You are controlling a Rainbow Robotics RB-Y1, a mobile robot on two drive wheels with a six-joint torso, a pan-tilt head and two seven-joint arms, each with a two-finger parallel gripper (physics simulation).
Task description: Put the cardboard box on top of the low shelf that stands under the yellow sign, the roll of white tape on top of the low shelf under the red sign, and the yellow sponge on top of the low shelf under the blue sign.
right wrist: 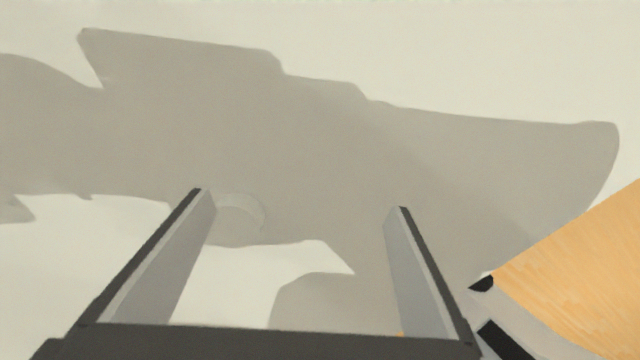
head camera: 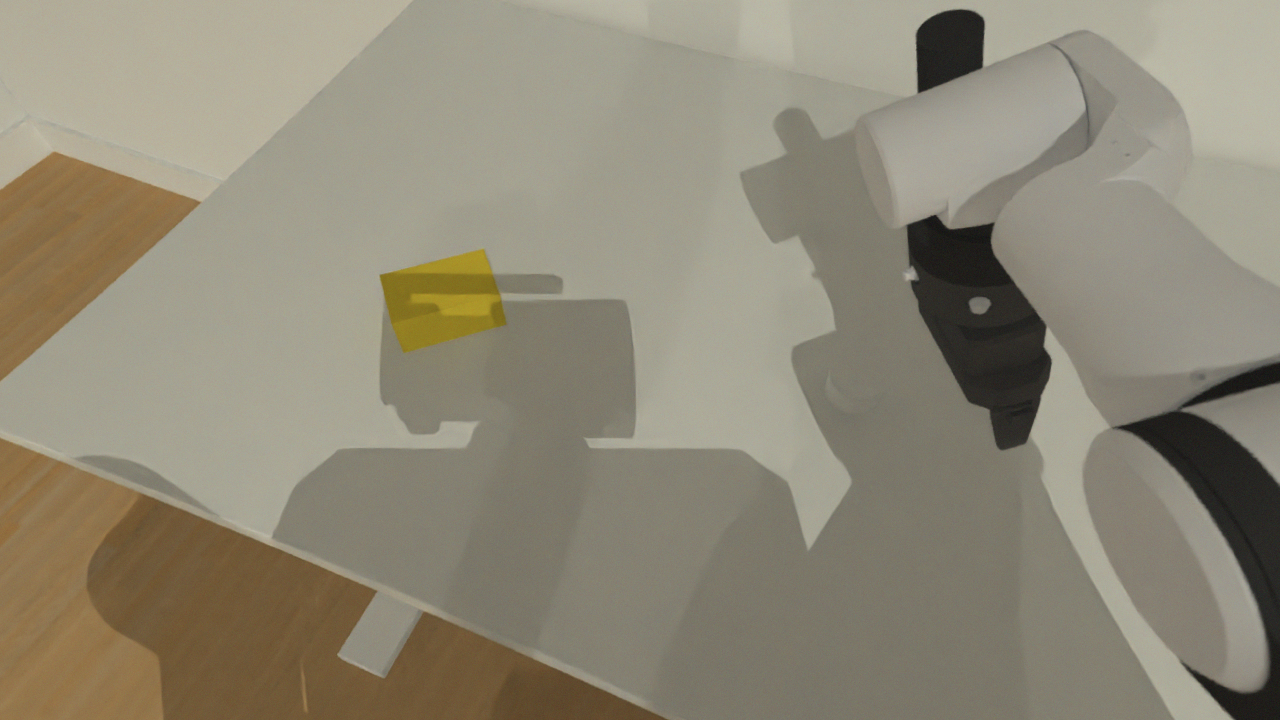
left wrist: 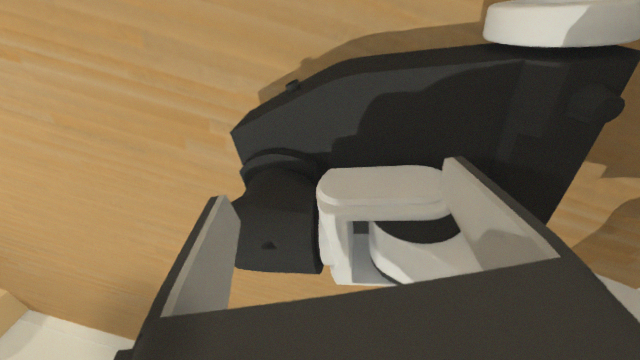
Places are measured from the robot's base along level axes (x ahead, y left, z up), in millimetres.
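Pixels of known places: left gripper, fingertip midpoint: (left wrist: 336, 191); right gripper, fingertip midpoint: (right wrist: 302, 208) (head camera: 978, 386).
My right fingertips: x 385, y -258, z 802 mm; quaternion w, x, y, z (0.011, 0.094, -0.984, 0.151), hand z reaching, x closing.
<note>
Ahead of a thing's pixels: the offset from my right fingertips to its top centre. Level surfaces: height alone.
The yellow sponge @(dx +137, dy +458, dz -36 mm) (head camera: 443, 300) lies on the white table @(dz -81 mm) (head camera: 223, 358) (right wrist: 450, 55), left of centre in the head view. What looks like the roll of white tape @(dx +49, dy +75, dz -57 mm) (head camera: 841, 394) (right wrist: 256, 206) lies flat on the table in the arm's shadow, faint against the top. My right gripper (head camera: 1013, 434) (right wrist: 302, 208) is open and empty above the table; in its wrist view the roll's arc shows just beside the left fingertip. My left gripper (left wrist: 336, 191) is open, with nothing between its fingers. The cardboard box, shelves and signs cannot be made out.
My dark wheeled base (left wrist: 425, 110) shows below the left gripper, on the wooden floor @(dz -801 mm) (left wrist: 100, 150). A pale surface (left wrist: 60, 335) and a tan piece (left wrist: 7, 310) show at the lower left there. A wall stands behind the table, and a white table leg (head camera: 380, 631) shows under its front edge.
</note>
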